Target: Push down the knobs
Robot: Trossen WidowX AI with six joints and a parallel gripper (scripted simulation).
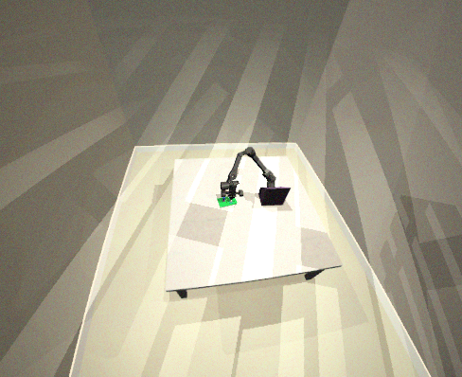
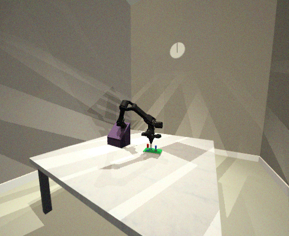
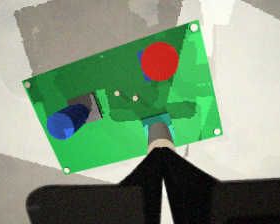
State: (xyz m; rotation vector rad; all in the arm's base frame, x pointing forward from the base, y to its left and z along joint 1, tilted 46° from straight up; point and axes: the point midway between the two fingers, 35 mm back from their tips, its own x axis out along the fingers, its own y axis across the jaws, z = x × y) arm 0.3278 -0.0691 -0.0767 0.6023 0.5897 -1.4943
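Right now my gripper tip is 2 cm above the beige knob. From my gripper tip the other things lie so: blue knob (6 cm ahead, 2 cm to the right, 2 cm below).
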